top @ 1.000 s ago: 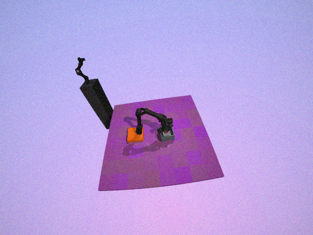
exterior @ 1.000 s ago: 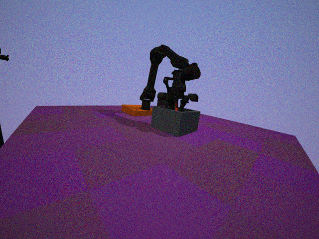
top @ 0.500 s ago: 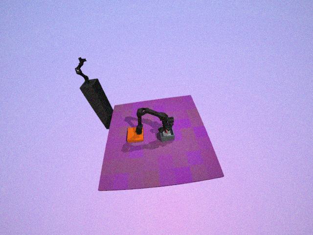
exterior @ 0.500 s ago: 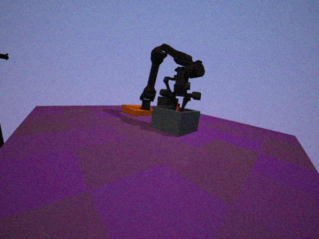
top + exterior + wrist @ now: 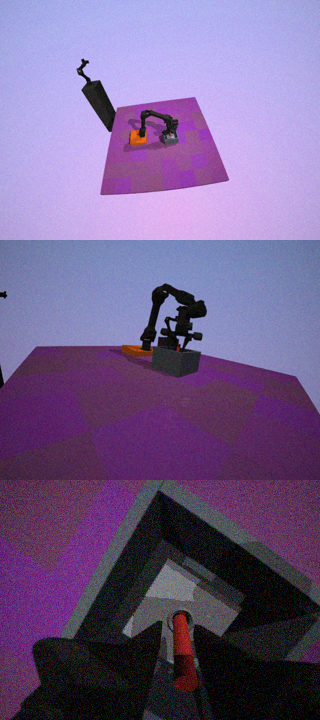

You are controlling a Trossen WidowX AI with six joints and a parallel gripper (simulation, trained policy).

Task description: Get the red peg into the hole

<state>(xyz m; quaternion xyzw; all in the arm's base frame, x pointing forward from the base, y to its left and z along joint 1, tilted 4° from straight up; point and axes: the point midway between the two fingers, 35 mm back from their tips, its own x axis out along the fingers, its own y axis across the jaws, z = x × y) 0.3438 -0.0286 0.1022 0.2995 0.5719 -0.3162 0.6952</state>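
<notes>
My gripper tip is 10 mm past the red peg. Round my gripper tip: grey box (60 mm below).
</notes>
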